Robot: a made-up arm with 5 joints.
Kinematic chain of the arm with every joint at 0, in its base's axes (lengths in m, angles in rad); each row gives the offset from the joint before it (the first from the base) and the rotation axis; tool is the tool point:
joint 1: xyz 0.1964 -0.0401 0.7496 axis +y
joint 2: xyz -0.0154 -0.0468 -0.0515 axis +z
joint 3: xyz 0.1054 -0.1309 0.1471 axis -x
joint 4: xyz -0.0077 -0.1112 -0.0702 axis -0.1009 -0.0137 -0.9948
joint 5: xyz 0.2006 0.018 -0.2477 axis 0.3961 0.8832 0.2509
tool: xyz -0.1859 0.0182 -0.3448
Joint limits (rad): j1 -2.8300..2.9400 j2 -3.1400..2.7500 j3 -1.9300..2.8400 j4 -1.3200..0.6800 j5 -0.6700..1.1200
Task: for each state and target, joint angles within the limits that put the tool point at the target. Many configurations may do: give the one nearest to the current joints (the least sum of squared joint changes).
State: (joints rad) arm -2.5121 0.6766 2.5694 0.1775 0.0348
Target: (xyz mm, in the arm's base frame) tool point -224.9 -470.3 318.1
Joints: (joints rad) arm -2.6871 0.4784 2.4972 0.1442 0.4318
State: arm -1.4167 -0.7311 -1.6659 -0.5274 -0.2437
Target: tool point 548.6 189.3 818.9
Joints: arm -1.0707 -0.6699 -1.0325 -0.5677 0.1987
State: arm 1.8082 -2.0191 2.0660 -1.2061 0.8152
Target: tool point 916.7 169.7 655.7
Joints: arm 2.3300 -2.0855 2.3286 -1.2732 0.2890
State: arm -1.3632 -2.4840 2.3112 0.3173 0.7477
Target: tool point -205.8 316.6 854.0
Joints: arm -1.0779 -2.7840 2.3462 0.2436 0.9030
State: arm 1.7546 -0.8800 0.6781 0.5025 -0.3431
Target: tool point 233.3 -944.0 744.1
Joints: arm 1.7859 -0.1870 1.2433 0.5254 -0.2116
